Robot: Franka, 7 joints.
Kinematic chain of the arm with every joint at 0, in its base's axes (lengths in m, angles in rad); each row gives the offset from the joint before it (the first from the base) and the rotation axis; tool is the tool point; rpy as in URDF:
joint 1: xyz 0 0 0.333 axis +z
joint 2: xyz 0 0 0 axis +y
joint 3: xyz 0 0 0.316 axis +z
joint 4: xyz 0.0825 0 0 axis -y
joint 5: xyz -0.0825 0 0.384 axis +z
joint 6: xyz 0 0 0 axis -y
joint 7: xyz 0.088 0 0 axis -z
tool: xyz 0 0 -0.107 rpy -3.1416 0 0
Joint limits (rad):
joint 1: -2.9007..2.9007
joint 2: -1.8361..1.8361
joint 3: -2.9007..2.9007
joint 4: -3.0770..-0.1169
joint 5: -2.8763..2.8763
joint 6: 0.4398..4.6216
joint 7: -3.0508..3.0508
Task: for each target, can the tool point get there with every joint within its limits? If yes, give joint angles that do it. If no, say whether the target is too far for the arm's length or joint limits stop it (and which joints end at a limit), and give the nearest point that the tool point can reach.
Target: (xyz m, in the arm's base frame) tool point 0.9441 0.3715 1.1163
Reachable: no: too far | nearest point 0.6319 0.2486 0.8573 | short by 0.424 m
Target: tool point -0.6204 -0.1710 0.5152
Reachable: yes | joints -1.9807 0.5915 -0.9512 -1.7976 0.8975 3.6421 1.4689
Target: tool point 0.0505 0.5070 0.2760
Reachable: yes | joints -0.3701 -0.8082 1.9124 -2.1362 -0.4772 1.8344 1.9009
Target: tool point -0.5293 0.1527 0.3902
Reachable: yes | joints -1.2530 -1.5228 -1.3945 -1.4453 -0.2814 0.7785 2.5710
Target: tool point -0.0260 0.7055 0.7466
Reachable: yes | joints 1.7948 0.6746 -0.2666 -0.8625 0.4597 3.4635 0.8689
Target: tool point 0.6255 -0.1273 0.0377
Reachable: yes | joints -0.8415 1.1695 0.6792 -1.6212 0.0354 2.3343 -2.0431
